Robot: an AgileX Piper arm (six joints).
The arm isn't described. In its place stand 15 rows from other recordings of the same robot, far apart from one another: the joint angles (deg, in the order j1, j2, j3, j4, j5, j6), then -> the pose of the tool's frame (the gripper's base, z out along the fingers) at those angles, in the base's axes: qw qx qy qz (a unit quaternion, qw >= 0); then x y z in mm.
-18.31 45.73 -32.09 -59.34 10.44 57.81 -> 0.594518 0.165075 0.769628 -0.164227 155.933 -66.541 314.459
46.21 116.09 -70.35 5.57 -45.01 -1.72 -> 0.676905 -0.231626 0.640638 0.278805 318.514 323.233 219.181
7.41 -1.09 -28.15 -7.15 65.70 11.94 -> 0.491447 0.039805 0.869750 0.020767 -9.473 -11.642 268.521
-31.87 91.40 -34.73 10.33 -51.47 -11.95 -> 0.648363 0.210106 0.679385 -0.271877 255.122 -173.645 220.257
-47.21 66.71 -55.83 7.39 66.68 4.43 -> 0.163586 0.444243 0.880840 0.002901 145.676 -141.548 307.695
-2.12 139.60 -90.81 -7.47 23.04 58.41 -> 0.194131 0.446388 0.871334 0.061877 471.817 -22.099 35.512
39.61 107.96 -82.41 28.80 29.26 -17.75 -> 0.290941 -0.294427 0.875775 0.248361 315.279 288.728 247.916
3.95 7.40 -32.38 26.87 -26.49 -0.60 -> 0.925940 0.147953 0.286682 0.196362 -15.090 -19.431 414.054
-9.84 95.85 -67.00 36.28 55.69 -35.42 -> 0.184621 -0.061926 0.956365 0.217820 330.607 -12.201 242.536
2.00 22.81 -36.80 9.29 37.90 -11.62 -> 0.583876 -0.073253 0.808020 0.028766 70.100 11.477 341.641
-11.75 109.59 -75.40 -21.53 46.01 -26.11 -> 0.071006 -0.232234 0.952667 -0.182894 373.172 -102.161 188.999
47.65 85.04 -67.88 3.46 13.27 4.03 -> 0.471089 -0.294328 0.792401 0.252086 232.152 256.556 337.296
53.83 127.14 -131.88 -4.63 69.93 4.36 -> 0.244112 -0.407321 0.875462 0.089804 294.697 391.405 310.191
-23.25 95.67 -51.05 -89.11 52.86 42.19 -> 0.075255 0.018586 0.834833 -0.545018 260.870 -191.023 221.318
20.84 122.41 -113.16 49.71 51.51 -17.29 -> 0.254828 -0.138484 0.869644 0.399505 437.414 224.642 293.908
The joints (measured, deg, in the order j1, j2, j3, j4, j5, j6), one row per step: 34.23, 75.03, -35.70, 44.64, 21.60, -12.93; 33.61, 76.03, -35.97, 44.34, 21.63, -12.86; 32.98, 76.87, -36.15, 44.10, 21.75, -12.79; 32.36, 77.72, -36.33, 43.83, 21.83, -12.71; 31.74, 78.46, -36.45, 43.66, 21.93, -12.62; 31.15, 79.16, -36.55, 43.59, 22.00, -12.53; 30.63, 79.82, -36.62, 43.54, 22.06, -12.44; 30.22, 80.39, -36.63, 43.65, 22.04, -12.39; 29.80, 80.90, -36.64, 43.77, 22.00, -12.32; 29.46, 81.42, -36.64, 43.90, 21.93, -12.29; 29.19, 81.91, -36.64, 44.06, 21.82, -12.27; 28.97, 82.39, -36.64, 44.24, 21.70, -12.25; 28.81, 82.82, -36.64, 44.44, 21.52, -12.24; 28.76, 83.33, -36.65, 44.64, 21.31, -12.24; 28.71, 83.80, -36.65, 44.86, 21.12, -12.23; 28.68, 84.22, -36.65, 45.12, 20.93, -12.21; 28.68, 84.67, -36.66, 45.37, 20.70, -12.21
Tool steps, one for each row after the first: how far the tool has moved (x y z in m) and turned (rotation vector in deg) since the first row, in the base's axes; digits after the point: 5 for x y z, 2 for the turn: 0.00370, -0.00077, -0.00304, -0.59, 0.53, -0.48; 0.00681, -0.00191, -0.00589, -1.10, 1.11, -0.96; 0.00993, -0.00310, -0.00882, -1.62, 1.67, -1.44; 0.01267, -0.00450, -0.01155, -2.03, 2.25, -1.97; 0.01524, -0.00587, -0.01417, -2.36, 2.85, -2.54; 0.01747, -0.00713, -0.01677, -2.67, 3.43, -3.06; 0.01922, -0.00814, -0.01916, -2.86, 3.98, -3.59; 0.02093, -0.00926, -0.02130, -3.00, 4.47, -4.15; 0.02245, -0.01014, -0.02351, -3.16, 4.93, -4.63; 0.02380, -0.01079, -0.02557, -3.28, 5.34, -5.07; 0.02501, -0.01129, -0.02758, -3.39, 5.74, -5.48; 0.02611, -0.01161, -0.02935, -3.47, 6.05, -5.87; 0.02707, -0.01149, -0.03143, -3.60, 6.39, -6.16; 0.02792, -0.01140, -0.03338, -3.69, 6.73, -6.46; 0.02866, -0.01126, -0.03511, -3.73, 7.04, -6.77; 0.02944, -0.01099, -0.03692, -3.80, 7.33, -7.06
